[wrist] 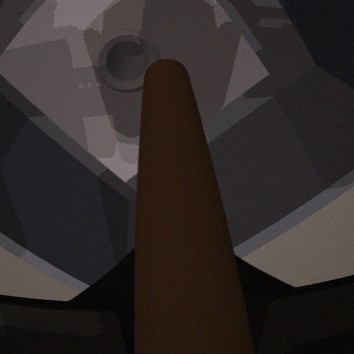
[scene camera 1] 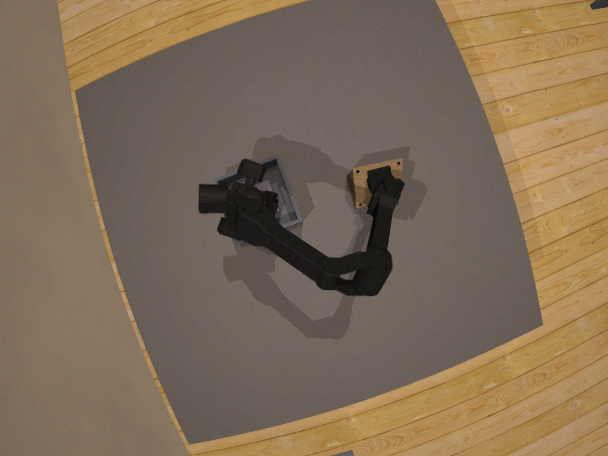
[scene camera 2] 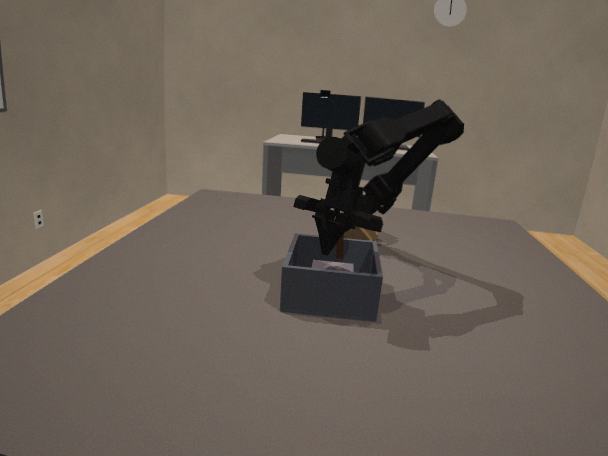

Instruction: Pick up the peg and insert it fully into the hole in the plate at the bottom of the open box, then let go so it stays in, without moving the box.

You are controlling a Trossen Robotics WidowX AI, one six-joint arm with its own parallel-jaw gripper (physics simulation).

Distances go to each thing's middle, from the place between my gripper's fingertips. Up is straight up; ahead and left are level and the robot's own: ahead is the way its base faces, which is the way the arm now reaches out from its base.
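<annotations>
I see the blue-grey box point(scene camera 2: 355, 295) 10 mm to the left of my hand, 50 mm behind it and 60 mm below it. The brown peg point(wrist: 186, 283) is 20 mm to the left of my hand and 40 mm behind it, yet 20 mm above it. The pale plate point(wrist: 69, 66) is 10 mm to the left of my hand, 50 mm behind it and 80 mm below it.
</annotations>
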